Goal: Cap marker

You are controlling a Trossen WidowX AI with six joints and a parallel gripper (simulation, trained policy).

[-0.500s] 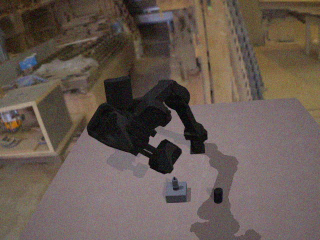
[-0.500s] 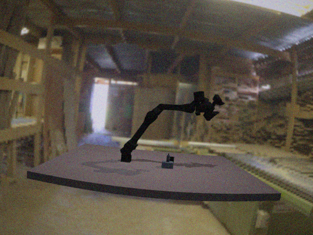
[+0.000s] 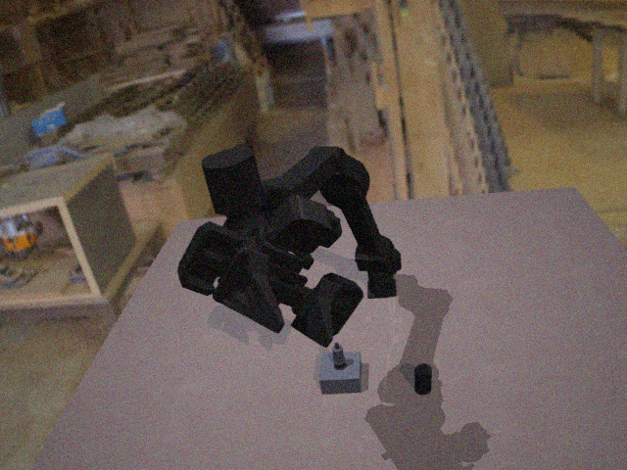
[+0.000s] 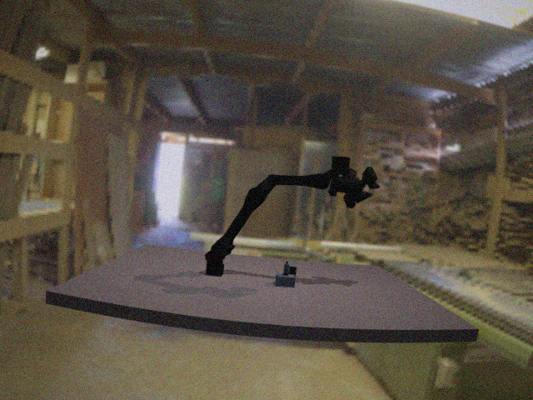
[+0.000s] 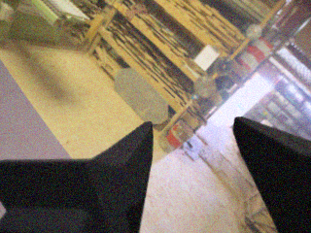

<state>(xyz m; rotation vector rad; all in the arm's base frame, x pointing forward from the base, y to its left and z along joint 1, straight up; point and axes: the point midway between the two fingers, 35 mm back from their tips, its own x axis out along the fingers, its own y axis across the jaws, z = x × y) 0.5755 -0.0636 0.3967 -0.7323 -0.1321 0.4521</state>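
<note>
Now: the marker cap 29 cm behind my gripper tip, 12 cm to the left of it and 37 cm below it. From my gripper tip the other things lie so: grey holder block: 33 cm behind, 3 cm to the right, 38 cm below.
</note>
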